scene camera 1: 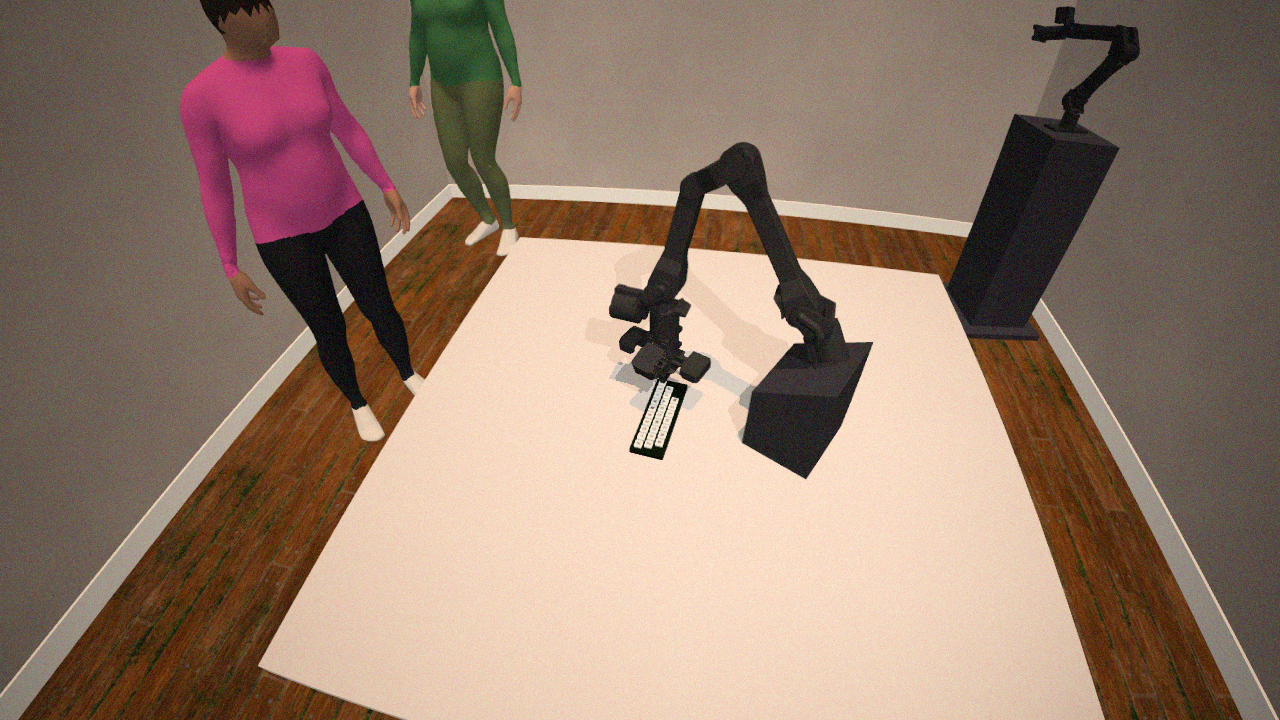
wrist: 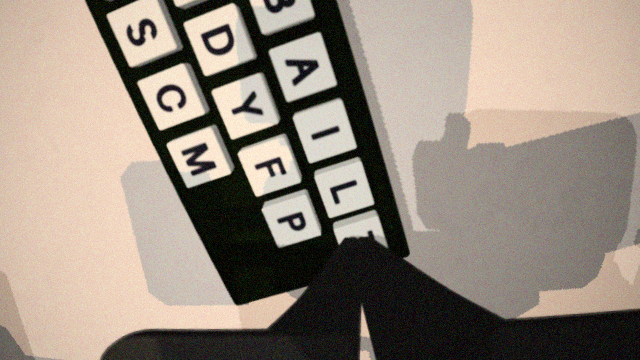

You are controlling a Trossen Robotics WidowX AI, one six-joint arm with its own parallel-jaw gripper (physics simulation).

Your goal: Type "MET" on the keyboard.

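A black keyboard with white letter keys lies flat on the white table top. In the wrist view the M key is at the left row's near end, and the F key, P key and L key show to its right. The T key is at the near end of the right row, partly hidden by my fingertips. The E key does not show in the wrist view. My gripper is shut and empty, its tips over the T key; whether they touch it I cannot tell.
The arm's dark base block stands right of the keyboard on the white surface. A person in pink and a person in green stand beyond its left and back edges. Another arm stands on a dark pedestal at the back right.
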